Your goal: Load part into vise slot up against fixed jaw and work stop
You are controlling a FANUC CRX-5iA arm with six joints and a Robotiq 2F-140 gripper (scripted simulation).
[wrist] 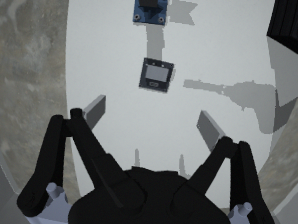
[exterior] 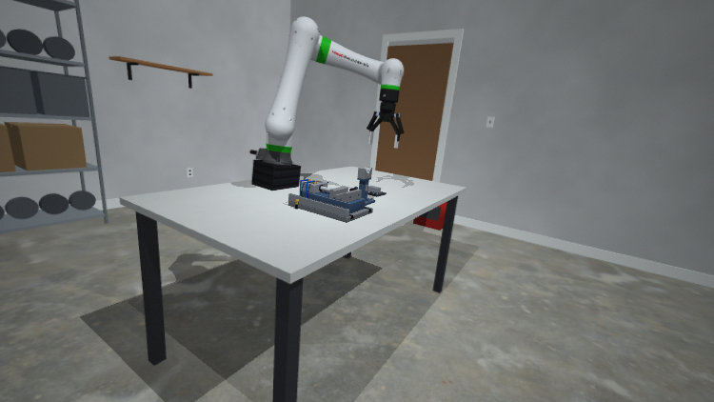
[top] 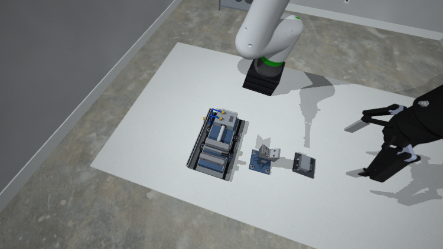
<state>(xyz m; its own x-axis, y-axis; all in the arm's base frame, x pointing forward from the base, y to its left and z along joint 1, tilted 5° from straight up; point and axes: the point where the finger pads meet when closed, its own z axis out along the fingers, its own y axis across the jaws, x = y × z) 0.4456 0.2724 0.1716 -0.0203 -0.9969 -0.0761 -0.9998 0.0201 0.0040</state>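
Now: hand 24 cm above the part, 3 cm to the left of it and 1 cm past it. Also, from my hand: air cylinder rod: 42 cm to the right, 18 cm below, 1 cm behind; air cylinder: 42 cm to the right, 18 cm below, 9 cm behind; dark infeed plate: 26 cm below, 2 cm to the right, 1 cm behind.
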